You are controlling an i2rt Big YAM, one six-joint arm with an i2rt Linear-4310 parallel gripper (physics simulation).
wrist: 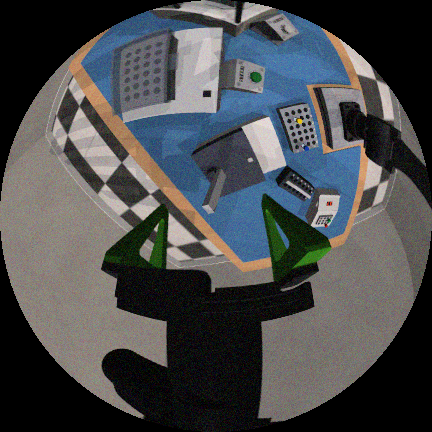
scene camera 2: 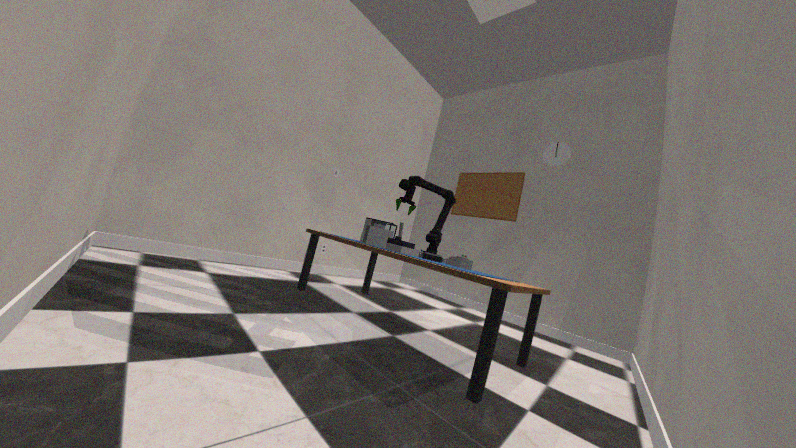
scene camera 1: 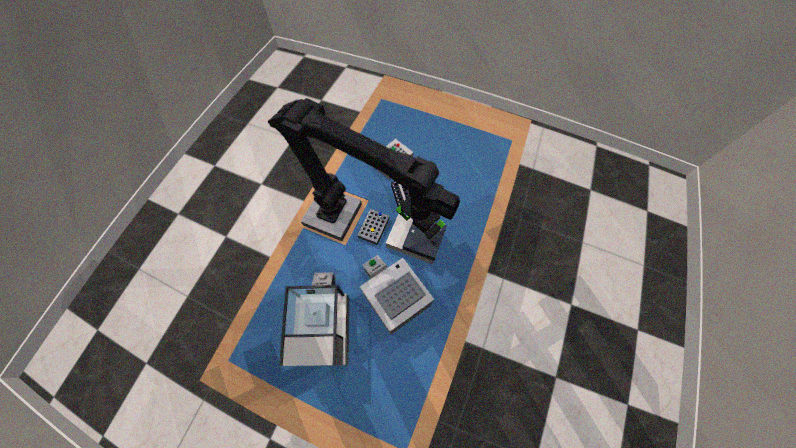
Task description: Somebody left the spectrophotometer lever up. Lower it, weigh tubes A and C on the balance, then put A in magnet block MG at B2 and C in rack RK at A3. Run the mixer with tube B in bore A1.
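Where they show: gripper, fingertip midpoint: [wrist: 212,202] [scene camera 2: 402,212] [scene camera 1: 419,228]; arm's base, origin of the base link: [wrist: 350,120] [scene camera 1: 331,208].
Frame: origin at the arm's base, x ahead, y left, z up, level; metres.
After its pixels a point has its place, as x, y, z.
Note:
My gripper [scene camera 1: 421,218] {0.390, -0.055, 0.241} [scene camera 2: 404,210] {0.390, -0.055, 0.241} [wrist: 212,202] {0.390, -0.055, 0.241} is open and empty, high above the table near the spectrophotometer [scene camera 1: 421,245] {0.403, -0.030, 0.044} [wrist: 227,155] {0.394, -0.017, 0.044}. The spectrophotometer's grey lever [scene camera 2: 401,229] {0.441, 0.018, 0.117} [wrist: 215,191] {0.433, 0.009, 0.125} stands up. The grey rack [scene camera 1: 364,239] {0.178, -0.068, -0.019} [wrist: 283,111] {0.223, -0.057, -0.006} holds a yellow-topped tube [scene camera 1: 372,229] {0.200, -0.030, 0.019} [wrist: 299,121] {0.200, -0.029, 0.019} and a blue-topped tube [scene camera 1: 379,213] {0.197, 0.045, 0.019} [wrist: 306,148] {0.200, 0.046, 0.019}; their letters are unreadable. The black magnet block [scene camera 1: 399,192] {0.231, 0.176, 0.000} [wrist: 295,184] {0.251, 0.157, 0.007} is partly hidden by the arm in scene camera 1. The white mixer [scene camera 1: 370,290] {0.304, -0.267, 0.099} [wrist: 197,75] {0.352, -0.192, 0.099} has a grey bored plate. The glass-walled balance [scene camera 1: 309,351] [scene camera 2: 375,234] stands beside it.
A box with a green button [scene camera 1: 372,262] {0.258, -0.158, 0.035} [wrist: 256,77] {0.257, -0.154, 0.034} sits by the mixer. A small grey box [scene camera 1: 323,278] {0.117, -0.282, 0.037} [wrist: 282,28] adjoins the balance. A white keypad device [wrist: 327,204] {0.130, 0.289, 0.016} lies past the magnet block. The arm's base [scene camera 1: 329,225] {0.027, -0.073, 0.003} is beside the rack.

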